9 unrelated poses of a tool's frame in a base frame.
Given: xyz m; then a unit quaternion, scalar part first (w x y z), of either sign.
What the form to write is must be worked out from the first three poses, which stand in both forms.
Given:
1: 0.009, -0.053, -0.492, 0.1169, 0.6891, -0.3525, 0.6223
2: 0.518, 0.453, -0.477, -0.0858, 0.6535, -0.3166, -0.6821
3: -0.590, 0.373, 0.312, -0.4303, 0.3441, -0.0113, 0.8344
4: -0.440, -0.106, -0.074, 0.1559, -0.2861, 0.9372, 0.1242
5: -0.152, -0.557, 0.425, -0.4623, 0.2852, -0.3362, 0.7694
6: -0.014, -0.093, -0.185, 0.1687, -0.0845, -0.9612, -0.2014
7: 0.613, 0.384, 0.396, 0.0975, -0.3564, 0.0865, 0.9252
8: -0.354, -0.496, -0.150, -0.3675, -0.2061, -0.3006, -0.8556
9: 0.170, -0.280, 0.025, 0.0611, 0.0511, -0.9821, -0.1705
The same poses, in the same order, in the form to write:
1: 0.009, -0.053, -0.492, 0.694, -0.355, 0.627, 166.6
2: 0.518, 0.453, -0.477, -0.656, 0.318, 0.685, 170.2
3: -0.590, 0.373, 0.312, -0.381, 0.013, -0.924, 129.0
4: -0.440, -0.106, -0.074, -0.290, 0.949, 0.126, 162.1
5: -0.152, -0.557, 0.425, -0.322, 0.379, -0.868, 124.9
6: -0.014, -0.093, -0.185, -0.086, -0.975, -0.204, 160.6
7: 0.613, 0.384, 0.396, -0.358, 0.087, 0.930, 168.8
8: -0.354, -0.496, -0.150, 0.222, 0.323, 0.920, 136.9
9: 0.170, -0.280, 0.025, 0.051, -0.984, -0.171, 173.0
